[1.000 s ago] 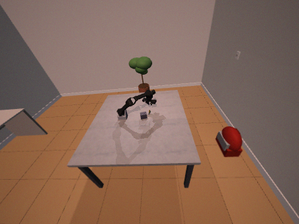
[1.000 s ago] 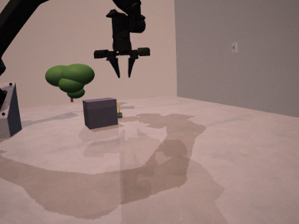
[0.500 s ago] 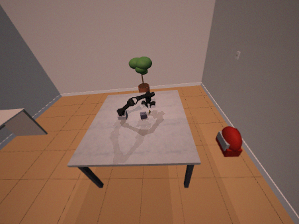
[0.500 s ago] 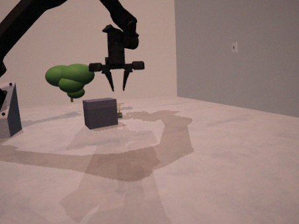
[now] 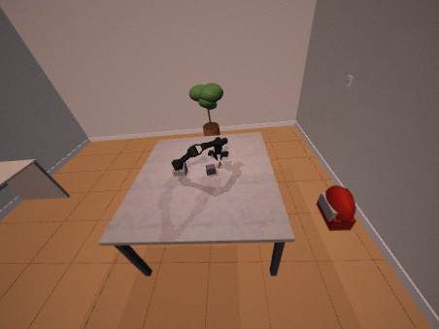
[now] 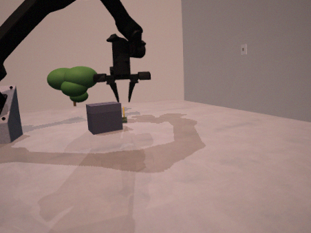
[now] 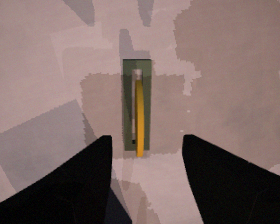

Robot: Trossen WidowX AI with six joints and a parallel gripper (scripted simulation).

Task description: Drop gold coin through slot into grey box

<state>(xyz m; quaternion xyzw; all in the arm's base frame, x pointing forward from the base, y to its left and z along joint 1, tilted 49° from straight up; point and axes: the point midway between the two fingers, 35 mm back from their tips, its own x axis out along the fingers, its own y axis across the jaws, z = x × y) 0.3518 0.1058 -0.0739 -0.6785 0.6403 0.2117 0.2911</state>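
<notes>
The gold coin lies 40 mm below my gripper tip.
</notes>
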